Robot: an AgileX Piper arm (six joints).
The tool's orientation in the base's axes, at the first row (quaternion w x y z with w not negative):
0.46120, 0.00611, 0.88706, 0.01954
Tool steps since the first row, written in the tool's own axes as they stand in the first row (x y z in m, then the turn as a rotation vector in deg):
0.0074, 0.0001, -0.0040, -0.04, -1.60, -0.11
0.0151, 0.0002, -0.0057, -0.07, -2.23, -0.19
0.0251, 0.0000, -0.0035, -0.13, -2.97, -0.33
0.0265, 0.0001, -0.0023, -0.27, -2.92, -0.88
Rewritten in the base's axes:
-0.0075, 0.0002, -0.0038, -0.06, -1.60, 0.03
-0.0133, 0.0005, -0.0091, -0.10, -2.24, 0.08
-0.0173, 0.0006, -0.0185, -0.17, -2.98, 0.18
-0.0171, 0.0008, -0.0204, -0.54, -2.95, 0.61

